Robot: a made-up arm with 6 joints.
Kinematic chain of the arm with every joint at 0, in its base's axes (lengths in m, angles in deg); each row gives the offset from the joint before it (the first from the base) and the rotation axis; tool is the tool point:
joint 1: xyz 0 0 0.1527 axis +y
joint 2: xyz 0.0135 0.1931 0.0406 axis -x
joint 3: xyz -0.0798 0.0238 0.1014 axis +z
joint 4: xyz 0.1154 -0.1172 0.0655 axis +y
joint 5: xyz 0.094 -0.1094 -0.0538 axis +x
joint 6: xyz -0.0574 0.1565 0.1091 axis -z
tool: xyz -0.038 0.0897 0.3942
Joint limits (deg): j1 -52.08..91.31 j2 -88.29..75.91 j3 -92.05..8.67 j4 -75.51..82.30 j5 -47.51..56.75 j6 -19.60..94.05
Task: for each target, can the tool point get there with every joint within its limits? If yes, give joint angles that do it. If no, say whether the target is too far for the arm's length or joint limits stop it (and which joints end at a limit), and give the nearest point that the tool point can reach.
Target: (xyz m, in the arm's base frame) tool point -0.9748 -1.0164 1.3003
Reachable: no: too far | nearest point -0.4498 -0.3297 0.6822 | short by 1.063 m
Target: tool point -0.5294 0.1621 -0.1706
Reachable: no: joint limits stop it (at a limit: joint 1, joint 4, joint 6) | nearest point -0.5952 0.1491 -0.1332 | short by 0.077 m
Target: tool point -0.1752 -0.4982 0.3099
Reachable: yes | joints -31.79 -15.53 -64.20 52.74 27.39 84.91
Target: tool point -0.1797 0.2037 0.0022
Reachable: no: joint limits stop it (at a limit: joint 1, joint 2, joint 4, joint 5, joint 6) | nearest point -0.2247 0.1262 -0.0394 | short by 0.099 m
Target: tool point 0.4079 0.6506 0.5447
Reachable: yes | joints 44.34 54.76 -9.38 -7.49 20.85 39.70
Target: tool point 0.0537 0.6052 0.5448
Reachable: yes | joints -30.65 41.43 -9.20 9.95 -22.29 81.94
